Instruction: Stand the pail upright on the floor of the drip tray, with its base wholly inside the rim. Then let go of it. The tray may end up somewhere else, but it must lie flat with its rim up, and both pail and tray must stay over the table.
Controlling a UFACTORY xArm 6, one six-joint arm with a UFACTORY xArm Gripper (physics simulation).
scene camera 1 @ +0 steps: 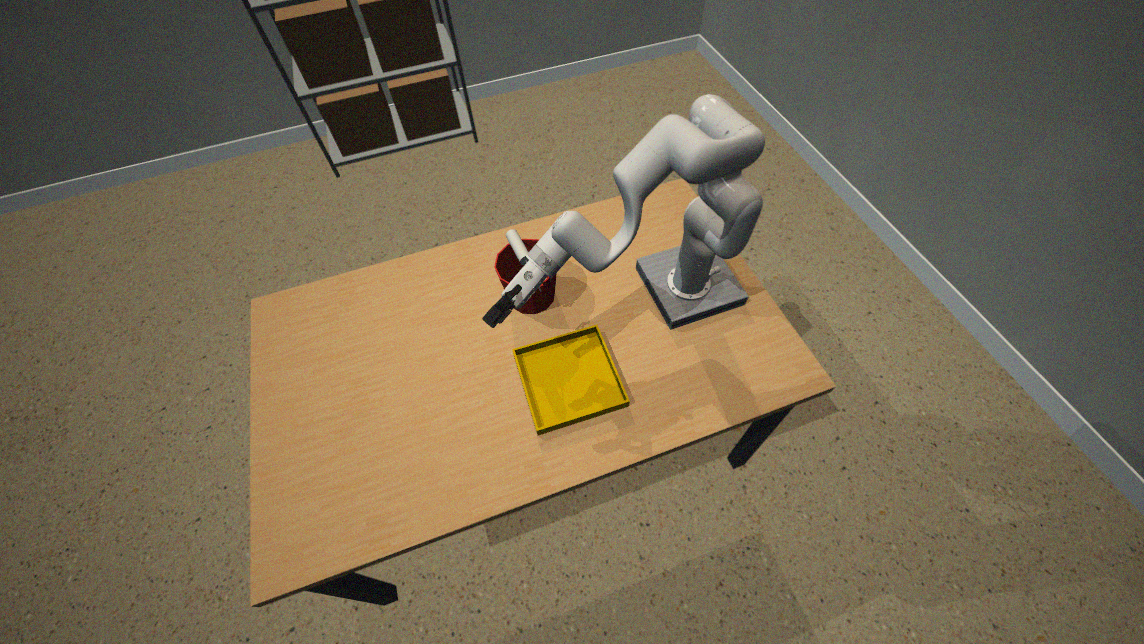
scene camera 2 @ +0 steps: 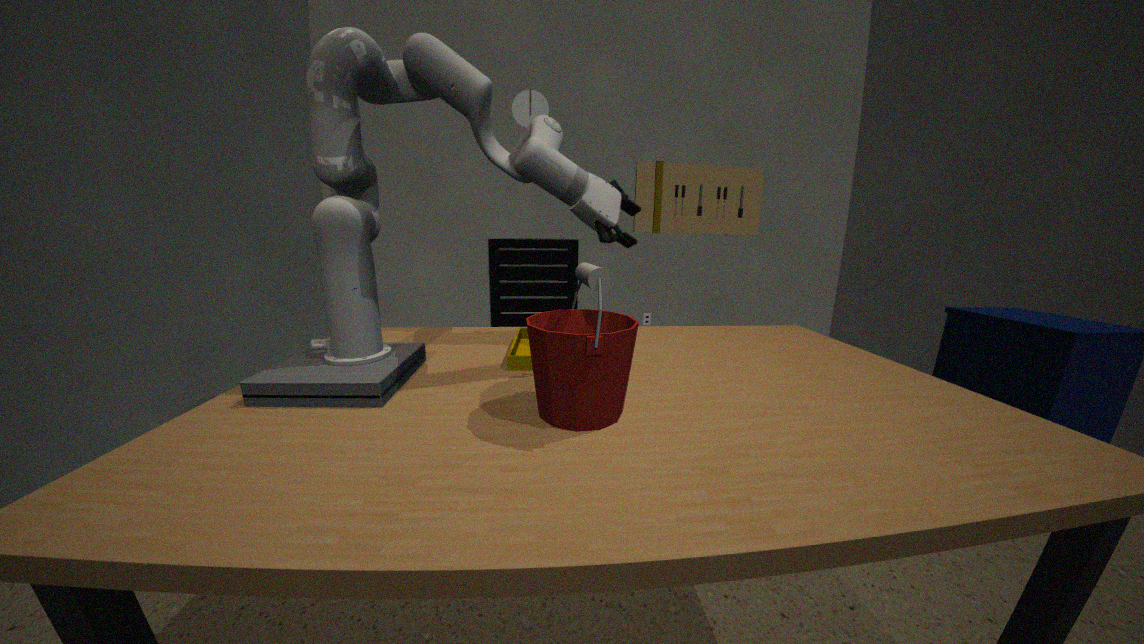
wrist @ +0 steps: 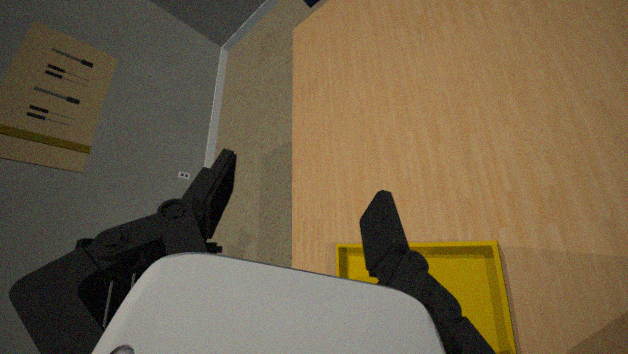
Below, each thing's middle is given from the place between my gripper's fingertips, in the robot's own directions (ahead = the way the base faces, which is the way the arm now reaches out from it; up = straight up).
Labels:
I see the yellow drip tray (scene camera 1: pixel 570 378) 15 cm behind my hand, 7 cm to the left of it and 29 cm below it.

